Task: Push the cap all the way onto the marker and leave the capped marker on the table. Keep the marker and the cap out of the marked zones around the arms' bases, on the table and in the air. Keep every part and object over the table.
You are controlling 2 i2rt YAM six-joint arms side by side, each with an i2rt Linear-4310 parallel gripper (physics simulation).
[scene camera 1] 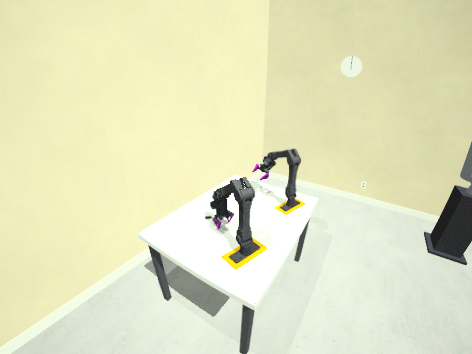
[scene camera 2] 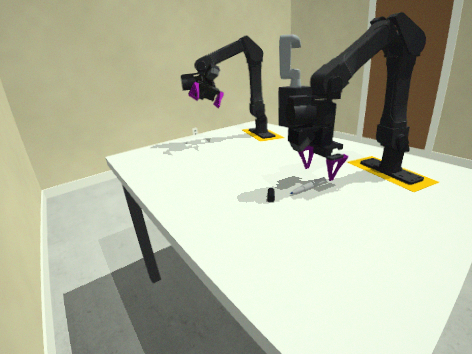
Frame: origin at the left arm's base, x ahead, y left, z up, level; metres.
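Seen in the pictures: left gripper, fingertip midpoint: [scene camera 1: 223,225] [scene camera 2: 318,174]; right gripper, fingertip midpoint: [scene camera 1: 256,175] [scene camera 2: 208,103]; left arm's base, origin of the base link: [scene camera 1: 245,252] [scene camera 2: 389,171]; right arm's base, origin of the base link: [scene camera 1: 290,205] [scene camera 2: 261,133].
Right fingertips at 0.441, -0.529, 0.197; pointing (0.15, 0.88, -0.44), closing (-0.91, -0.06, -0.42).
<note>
Pixels of each thing's top centre, then the offset from my right fingertips to it, as dx, dy, dz. Level surfaces: height alone.
- black cap, middle of its top: [scene camera 2: 270,191] [scene camera 1: 208,216] -0.012, +0.496, -0.178
- grey marker, middle of its top: [scene camera 2: 308,183] -0.130, +0.501, -0.179
- white table, its level: dz -0.197
The black cap [scene camera 1: 208,217] [scene camera 2: 270,195] is on the table, apart from the marker. The grey marker [scene camera 2: 304,188] lies on the table with its dark blue tip toward the cap; I cannot make it out in scene camera 1. My left gripper [scene camera 1: 225,223] [scene camera 2: 319,173] is open, its purple fingers pointing down above the marker's rear part, with no object between them. In scene camera 2 the marker's far end is hard to tell from the gripper's shadow. My right gripper [scene camera 1: 259,174] [scene camera 2: 206,100] is open and empty, raised high and well away from both objects.
A yellow-outlined zone [scene camera 1: 236,265] [scene camera 2: 414,188] surrounds the left arm's base. Another yellow-outlined zone [scene camera 1: 286,211] [scene camera 2: 246,132] surrounds the right arm's base. The white table [scene camera 1: 175,240] [scene camera 2: 280,260] carries both arms, whose shadows fall on it. The marker and cap lie outside both zones.
</note>
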